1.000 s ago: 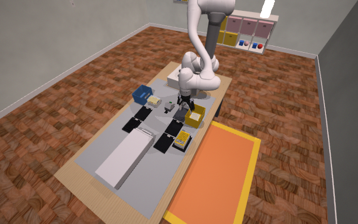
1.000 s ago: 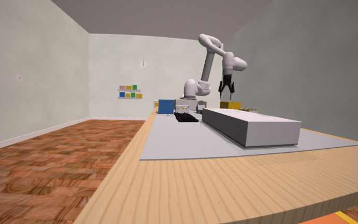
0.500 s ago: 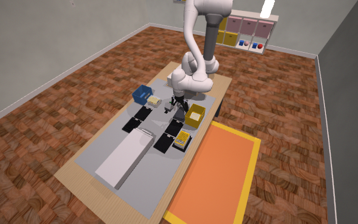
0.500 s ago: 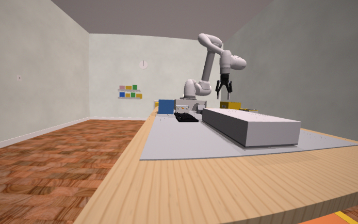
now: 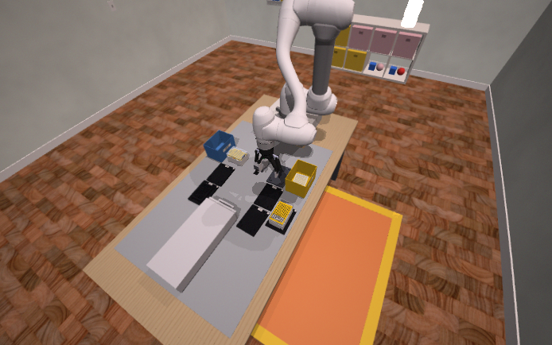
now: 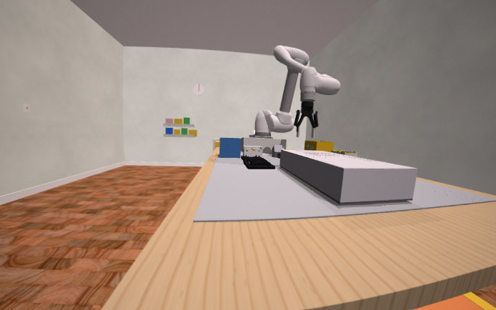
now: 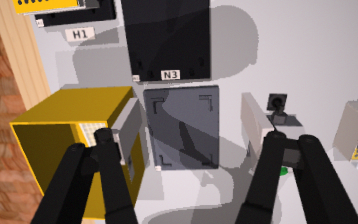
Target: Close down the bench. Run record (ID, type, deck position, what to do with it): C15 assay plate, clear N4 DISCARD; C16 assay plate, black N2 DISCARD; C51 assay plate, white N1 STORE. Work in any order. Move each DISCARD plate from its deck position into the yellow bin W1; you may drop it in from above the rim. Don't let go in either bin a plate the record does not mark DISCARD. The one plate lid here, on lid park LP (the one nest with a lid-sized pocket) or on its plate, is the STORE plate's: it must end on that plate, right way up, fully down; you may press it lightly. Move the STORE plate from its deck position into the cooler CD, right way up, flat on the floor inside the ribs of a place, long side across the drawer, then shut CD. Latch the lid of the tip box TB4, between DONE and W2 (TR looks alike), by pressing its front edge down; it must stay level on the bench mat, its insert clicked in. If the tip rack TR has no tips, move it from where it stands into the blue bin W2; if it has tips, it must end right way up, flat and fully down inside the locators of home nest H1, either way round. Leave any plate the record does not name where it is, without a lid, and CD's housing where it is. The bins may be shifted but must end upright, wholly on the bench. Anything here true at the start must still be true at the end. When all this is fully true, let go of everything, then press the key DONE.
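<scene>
Right now my hand is 31 cm to the left of the black assay plate, 29 cm short of it and 15 cm above it. Also, from my hand: grey lid park (16 cm below, 11 cm behind); done key (16 cm to the right, 13 cm behind, 10 cm below); black nest N3 (16 cm below, 6 cm ahead, 4 cm to the left).
</scene>
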